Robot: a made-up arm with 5 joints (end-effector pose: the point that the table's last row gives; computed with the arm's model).
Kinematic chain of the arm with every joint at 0, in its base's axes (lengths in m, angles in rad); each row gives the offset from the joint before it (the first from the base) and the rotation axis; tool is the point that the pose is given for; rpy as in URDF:
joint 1: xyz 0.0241 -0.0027 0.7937 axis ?
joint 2: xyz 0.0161 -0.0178 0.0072 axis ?
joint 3: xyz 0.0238 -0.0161 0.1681 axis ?
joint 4: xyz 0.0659 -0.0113 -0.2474 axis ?
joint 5: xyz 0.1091 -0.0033 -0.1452 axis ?
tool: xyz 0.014 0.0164 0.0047 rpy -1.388 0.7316 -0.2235
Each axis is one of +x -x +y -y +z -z.
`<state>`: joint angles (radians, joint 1 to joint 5).
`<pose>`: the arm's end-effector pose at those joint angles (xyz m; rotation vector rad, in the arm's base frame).
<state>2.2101 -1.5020 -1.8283 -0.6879 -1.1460</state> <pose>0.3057 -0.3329 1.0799 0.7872 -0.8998 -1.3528</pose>
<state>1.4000 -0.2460 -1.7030 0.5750 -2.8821</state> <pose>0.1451 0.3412 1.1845 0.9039 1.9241 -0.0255</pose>
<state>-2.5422 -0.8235 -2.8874 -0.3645 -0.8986</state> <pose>0.3846 0.2767 1.1046 1.2199 0.1307 0.0570</pose>
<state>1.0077 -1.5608 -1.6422 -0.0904 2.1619</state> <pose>-0.1135 -0.3505 1.1908 1.8363 -0.4381 0.8884</pose>
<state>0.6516 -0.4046 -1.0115 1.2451 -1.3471</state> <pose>0.3174 0.1818 0.8697 -1.6616 -0.9188 1.7205</pose>
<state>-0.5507 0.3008 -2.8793 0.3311 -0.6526</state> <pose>0.1851 -0.1332 1.3727 -1.9753 -0.9104 -1.3721</pose>
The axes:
joint 1: +z
joint 2: +y
joint 3: +y
joint 4: +y
joint 5: -z

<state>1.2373 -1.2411 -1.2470 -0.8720 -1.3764</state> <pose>0.0012 -0.1652 1.2307 -0.3872 -1.7929 -1.7681</pose>
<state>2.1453 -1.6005 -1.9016 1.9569 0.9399</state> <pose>0.1519 -0.1079 1.1549 0.0922 -0.3146 1.3266</pose>
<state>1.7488 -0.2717 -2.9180 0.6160 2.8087</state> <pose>0.1082 -0.0827 1.3861 1.3747 1.3058 1.3427</pose>
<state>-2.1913 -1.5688 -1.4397 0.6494 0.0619</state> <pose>0.0981 0.1575 1.2661 1.8545 -0.1089 2.1991</pose>
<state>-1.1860 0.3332 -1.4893 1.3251 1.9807</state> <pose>0.1263 -0.4358 0.7542 0.9885 1.8374 -2.0939</pose>
